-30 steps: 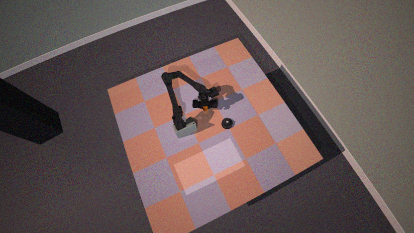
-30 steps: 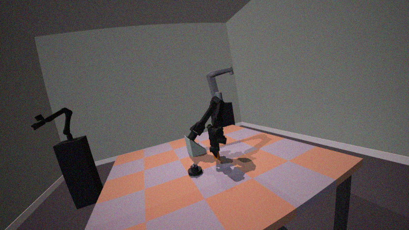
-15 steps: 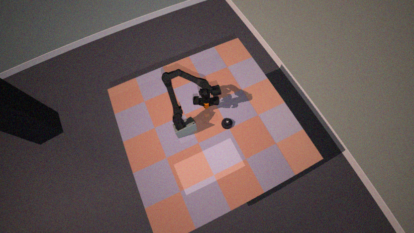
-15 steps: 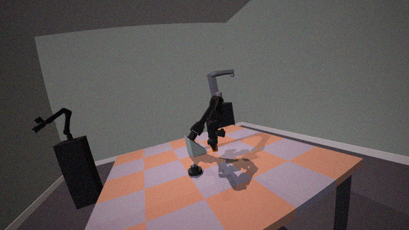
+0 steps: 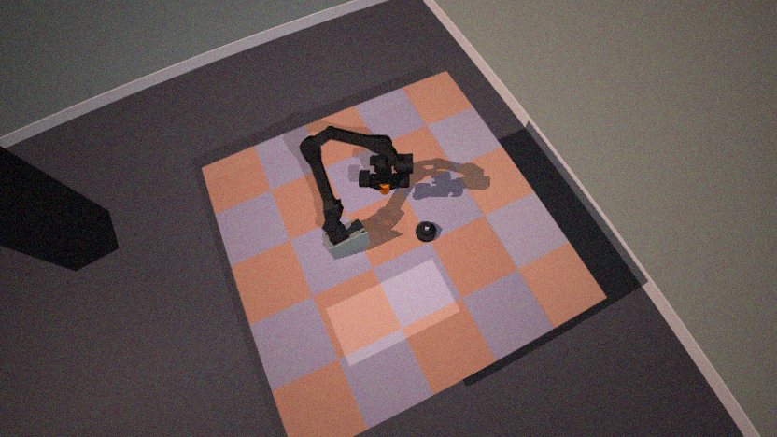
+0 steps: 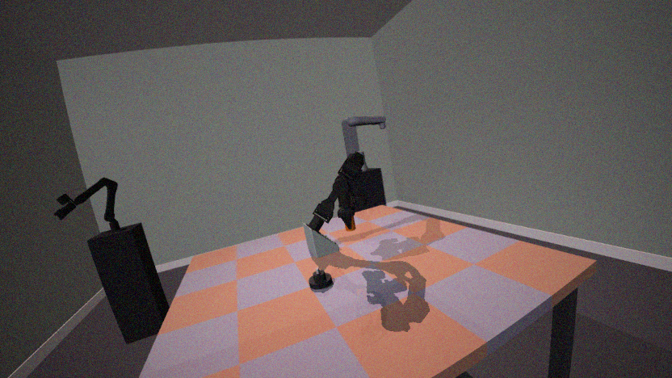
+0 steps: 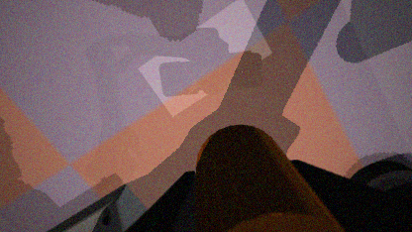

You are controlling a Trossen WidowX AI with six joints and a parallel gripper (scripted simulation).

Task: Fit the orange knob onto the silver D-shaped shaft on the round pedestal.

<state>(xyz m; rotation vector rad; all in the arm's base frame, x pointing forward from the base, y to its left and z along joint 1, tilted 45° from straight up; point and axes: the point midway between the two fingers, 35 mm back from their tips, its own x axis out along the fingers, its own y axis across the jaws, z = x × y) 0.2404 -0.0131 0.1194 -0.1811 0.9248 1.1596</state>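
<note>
The orange knob is 30 mm above my gripper tip. The rest, counted from my gripper tip: black round pedestal 200 mm to the right, 110 mm below, 80 mm ahead.
</note>
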